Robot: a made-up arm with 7 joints. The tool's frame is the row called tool. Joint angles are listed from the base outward. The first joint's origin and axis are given. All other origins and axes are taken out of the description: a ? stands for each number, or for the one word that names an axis. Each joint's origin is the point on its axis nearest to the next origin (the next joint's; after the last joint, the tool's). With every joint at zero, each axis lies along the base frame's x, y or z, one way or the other. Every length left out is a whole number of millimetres.
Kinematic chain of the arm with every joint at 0, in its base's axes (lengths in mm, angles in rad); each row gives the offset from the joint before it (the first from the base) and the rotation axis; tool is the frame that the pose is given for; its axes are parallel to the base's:
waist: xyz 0 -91 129 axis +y
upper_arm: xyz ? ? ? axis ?
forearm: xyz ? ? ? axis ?
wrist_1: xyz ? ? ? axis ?
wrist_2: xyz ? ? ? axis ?
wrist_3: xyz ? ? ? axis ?
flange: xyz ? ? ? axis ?
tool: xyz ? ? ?
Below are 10 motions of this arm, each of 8 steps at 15 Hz.
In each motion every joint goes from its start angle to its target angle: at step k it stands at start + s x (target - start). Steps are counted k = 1, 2, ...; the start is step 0. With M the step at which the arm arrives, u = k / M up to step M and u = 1 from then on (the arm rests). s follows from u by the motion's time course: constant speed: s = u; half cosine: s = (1 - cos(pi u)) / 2; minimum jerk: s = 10 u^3 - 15 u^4 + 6 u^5.
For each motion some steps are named. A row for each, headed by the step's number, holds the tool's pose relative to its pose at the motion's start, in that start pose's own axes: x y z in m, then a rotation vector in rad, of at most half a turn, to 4 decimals.
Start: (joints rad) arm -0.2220 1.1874 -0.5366 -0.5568 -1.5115 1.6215 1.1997
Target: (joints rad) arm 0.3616 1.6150 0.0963 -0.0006 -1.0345 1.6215 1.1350
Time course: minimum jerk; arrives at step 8
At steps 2, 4, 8:
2: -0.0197 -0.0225 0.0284 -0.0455 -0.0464 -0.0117
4: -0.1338 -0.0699 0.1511 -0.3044 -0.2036 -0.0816
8: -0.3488 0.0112 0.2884 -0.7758 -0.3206 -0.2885

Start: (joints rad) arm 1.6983 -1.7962 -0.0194 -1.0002 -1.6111 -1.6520 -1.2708
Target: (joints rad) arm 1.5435 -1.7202 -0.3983 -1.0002 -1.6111 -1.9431 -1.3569
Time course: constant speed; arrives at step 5
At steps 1, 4, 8:
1: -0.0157 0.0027 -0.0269 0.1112 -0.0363 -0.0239
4: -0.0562 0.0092 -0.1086 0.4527 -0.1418 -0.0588
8: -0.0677 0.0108 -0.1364 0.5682 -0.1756 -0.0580

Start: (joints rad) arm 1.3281 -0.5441 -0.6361 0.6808 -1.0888 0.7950 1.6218
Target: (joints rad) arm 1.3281 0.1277 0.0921 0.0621 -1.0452 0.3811 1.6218
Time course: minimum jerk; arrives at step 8
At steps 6, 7, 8:
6: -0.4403 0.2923 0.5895 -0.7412 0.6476 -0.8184
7: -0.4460 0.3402 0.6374 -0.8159 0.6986 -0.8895
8: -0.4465 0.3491 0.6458 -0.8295 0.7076 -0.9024

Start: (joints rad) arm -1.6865 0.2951 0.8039 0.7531 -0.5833 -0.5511 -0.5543
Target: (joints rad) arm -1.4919 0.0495 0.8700 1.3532 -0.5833 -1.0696 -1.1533
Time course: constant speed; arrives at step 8
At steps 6, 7, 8:
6: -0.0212 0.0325 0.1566 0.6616 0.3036 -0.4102
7: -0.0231 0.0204 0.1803 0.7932 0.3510 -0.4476
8: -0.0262 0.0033 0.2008 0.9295 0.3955 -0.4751

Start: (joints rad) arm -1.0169 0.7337 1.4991 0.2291 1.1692 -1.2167 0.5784
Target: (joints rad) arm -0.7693 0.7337 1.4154 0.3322 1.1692 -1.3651 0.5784
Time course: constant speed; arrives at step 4
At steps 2, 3, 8:
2: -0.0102 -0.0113 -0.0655 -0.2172 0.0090 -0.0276
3: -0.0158 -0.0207 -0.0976 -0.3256 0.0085 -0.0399
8: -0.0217 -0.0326 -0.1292 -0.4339 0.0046 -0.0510

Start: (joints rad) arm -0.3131 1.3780 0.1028 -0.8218 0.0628 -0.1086 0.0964
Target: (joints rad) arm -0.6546 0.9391 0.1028 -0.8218 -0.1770 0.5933 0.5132
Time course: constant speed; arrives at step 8
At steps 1, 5, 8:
1: 0.0231 -0.0208 0.0087 -0.0249 -0.1211 0.0984
5: 0.1344 -0.0619 0.0909 -0.1299 -0.5607 0.5345
8: 0.2093 -0.0310 0.1949 -0.2080 -0.8210 0.9102

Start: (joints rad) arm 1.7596 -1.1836 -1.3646 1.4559 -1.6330 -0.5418 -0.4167
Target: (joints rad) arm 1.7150 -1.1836 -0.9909 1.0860 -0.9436 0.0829 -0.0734
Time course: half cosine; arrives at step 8
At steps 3, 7, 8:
3: 0.0350 -0.0425 -0.0337 -0.2318 -0.0915 0.0010
7: 0.0961 -0.1681 -0.0541 -0.6731 -0.0589 0.1673
8: 0.0994 -0.1757 -0.0538 -0.6935 -0.0486 0.1839

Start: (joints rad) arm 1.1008 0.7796 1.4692 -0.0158 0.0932 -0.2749 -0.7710
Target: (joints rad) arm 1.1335 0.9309 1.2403 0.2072 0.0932 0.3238 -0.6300
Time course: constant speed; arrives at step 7
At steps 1, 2, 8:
1: 0.0053 -0.0235 0.0001 -0.0438 -0.0194 -0.0029
2: 0.0094 -0.0477 0.0007 -0.0877 -0.0362 -0.0049
8: 0.0121 -0.1739 0.0101 -0.3027 -0.0796 0.0027

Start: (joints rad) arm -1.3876 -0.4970 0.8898 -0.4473 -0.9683 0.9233 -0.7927
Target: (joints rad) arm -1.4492 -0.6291 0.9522 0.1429 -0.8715 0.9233 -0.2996
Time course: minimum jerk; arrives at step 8
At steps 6, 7, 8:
6: 0.0591 0.0552 -0.0985 -0.2061 -0.6272 -0.3059
7: 0.0706 0.0566 -0.1057 -0.2296 -0.6891 -0.3321
8: 0.0727 0.0567 -0.1070 -0.2340 -0.7004 -0.3369

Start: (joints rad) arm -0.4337 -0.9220 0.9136 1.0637 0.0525 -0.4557 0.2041
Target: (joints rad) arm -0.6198 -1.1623 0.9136 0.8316 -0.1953 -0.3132 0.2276
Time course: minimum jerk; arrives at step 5
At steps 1, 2, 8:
1: -0.0080 0.0053 0.0099 0.0363 0.0026 0.0342
2: -0.0450 0.0256 0.0547 0.1978 0.0142 0.1887
8: -0.1479 0.0523 0.1740 0.6106 0.0438 0.6049

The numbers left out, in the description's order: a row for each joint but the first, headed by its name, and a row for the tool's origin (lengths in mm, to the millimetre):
upper_arm: xyz 109 0 196, axis +y
forearm: xyz 319 0 23, axis +x
wrist_1: xyz 0 -166 -113, axis -z
wrist_2: xyz 256 22 0, axis -x
wrist_3: xyz 0 7 95, axis +z
flange: xyz 117 -62 0, axis -y
tool: xyz -342 0 -107

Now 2 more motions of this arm.
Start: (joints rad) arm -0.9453 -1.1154 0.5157 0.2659 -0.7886 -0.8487 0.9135
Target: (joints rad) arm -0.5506 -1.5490 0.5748 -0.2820 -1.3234 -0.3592 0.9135
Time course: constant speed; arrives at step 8
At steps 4, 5, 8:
4: -0.0916 -0.0003 0.0361 0.3830 0.3635 0.1982
5: -0.1126 -0.0061 0.0507 0.4759 0.4572 0.2354
8: -0.1671 -0.0365 0.1057 0.7432 0.7446 0.3124

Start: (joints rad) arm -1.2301 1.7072 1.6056 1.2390 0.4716 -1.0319 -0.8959
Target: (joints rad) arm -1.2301 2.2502 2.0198 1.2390 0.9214 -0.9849 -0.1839
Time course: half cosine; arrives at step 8
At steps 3, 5, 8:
3: 0.1189 0.0585 -0.0689 -0.0925 -0.1924 -0.1908
5: 0.2736 0.0694 -0.1469 -0.2716 -0.3923 -0.3631
8: 0.3852 0.0336 -0.2000 -0.4478 -0.5210 -0.4379

